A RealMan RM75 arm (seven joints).
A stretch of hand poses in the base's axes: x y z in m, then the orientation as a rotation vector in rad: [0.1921 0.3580 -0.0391 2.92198 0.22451 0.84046]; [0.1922 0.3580 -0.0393 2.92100 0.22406 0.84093]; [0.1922 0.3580 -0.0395 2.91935 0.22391 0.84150]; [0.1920 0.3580 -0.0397 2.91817 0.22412 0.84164]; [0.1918 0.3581 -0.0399 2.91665 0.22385 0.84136]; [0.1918 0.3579 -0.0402 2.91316 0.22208 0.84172]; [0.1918 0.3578 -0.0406 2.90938 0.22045 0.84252]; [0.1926 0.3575 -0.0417 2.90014 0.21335 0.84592]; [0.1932 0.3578 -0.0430 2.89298 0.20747 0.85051]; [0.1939 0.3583 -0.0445 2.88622 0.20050 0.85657]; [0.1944 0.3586 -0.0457 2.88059 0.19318 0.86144]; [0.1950 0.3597 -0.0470 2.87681 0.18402 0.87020]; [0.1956 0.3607 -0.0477 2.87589 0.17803 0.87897]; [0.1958 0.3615 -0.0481 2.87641 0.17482 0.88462]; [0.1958 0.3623 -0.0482 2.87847 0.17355 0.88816]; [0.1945 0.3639 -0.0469 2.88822 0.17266 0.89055]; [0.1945 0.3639 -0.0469 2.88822 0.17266 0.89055]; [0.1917 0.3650 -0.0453 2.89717 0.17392 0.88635]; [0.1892 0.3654 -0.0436 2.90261 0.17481 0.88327]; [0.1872 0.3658 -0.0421 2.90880 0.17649 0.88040]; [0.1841 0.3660 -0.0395 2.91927 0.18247 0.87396]
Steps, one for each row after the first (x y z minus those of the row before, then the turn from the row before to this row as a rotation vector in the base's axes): [0.0001 0.0000 -0.0002 -0.00071 -0.00055 -0.00045]; [0.0000 0.0000 -0.0002 -0.00133 -0.00076 -0.00038]; [-0.0002 0.0000 -0.0002 -0.00107 -0.00037 -0.00010]; [-0.0002 0.0001 -0.0002 -0.00145 -0.00022 -0.00052]; [0.0000 -0.0002 -0.0003 -0.00290 -0.00116 -0.00184]; [0.0000 -0.0001 -0.0004 -0.00305 -0.00149 -0.00176]; [0.0008 -0.0003 -0.0011 -0.00664 -0.00467 -0.00617]; [0.0006 0.0003 -0.0013 -0.00448 -0.00484 -0.00482]; [0.0007 0.0005 -0.0015 -0.00350 -0.00571 -0.00527]; [0.0005 0.0003 -0.0012 -0.00275 -0.00472 -0.00540]; [0.0006 0.0011 -0.0013 0.00042 -0.00675 -0.00572]; [0.0006 0.0010 -0.0007 0.00265 -0.00590 -0.00301]; [0.0002 0.0008 -0.0004 0.00265 -0.00349 -0.00126]; [0.0000 0.0008 -0.0001 0.00315 -0.00172 0.00009]; [-0.0013 0.0016 0.0013 0.00977 0.00090 0.00198]; [0.0000 0.0000 0.0000 0.00000 0.00000 0.00000]; [-0.0028 0.0011 0.0016 0.00671 0.00482 0.00239]; [-0.0025 0.0004 0.0017 0.00391 0.00324 0.00147]; [-0.0020 0.0004 0.0015 0.00456 0.00332 0.00218]; [-0.0031 0.0002 0.0026 0.00683 0.00667 0.00552]
